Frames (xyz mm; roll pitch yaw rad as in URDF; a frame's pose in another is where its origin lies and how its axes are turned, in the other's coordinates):
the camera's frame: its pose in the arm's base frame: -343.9 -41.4 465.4 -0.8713 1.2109 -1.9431
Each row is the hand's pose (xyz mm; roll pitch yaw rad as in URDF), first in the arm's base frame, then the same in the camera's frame.
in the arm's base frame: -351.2 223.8 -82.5 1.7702 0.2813 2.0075
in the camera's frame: 426.7 256.2 -350.5 -0.3091 1.4652 1.3187
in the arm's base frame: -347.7 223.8 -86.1 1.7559 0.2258 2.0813
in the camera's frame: 429.7 260.1 -349.6 0.3305 1.5502 1.9918
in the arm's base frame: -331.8 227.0 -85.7 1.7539 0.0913 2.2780
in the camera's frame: 426.2 275.1 -344.3 2.6425 1.3495 -1.9445
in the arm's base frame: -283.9 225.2 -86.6 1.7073 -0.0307 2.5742
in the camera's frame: 421.5 315.8 -319.4 2.7586 1.0355 -1.7620
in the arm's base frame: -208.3 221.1 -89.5 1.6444 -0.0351 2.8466
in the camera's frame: 415.9 379.8 -279.3 2.8507 0.7866 -1.5788
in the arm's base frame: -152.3 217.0 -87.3 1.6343 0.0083 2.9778
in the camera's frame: 408.0 425.6 -247.7 2.9171 0.6760 -1.4672
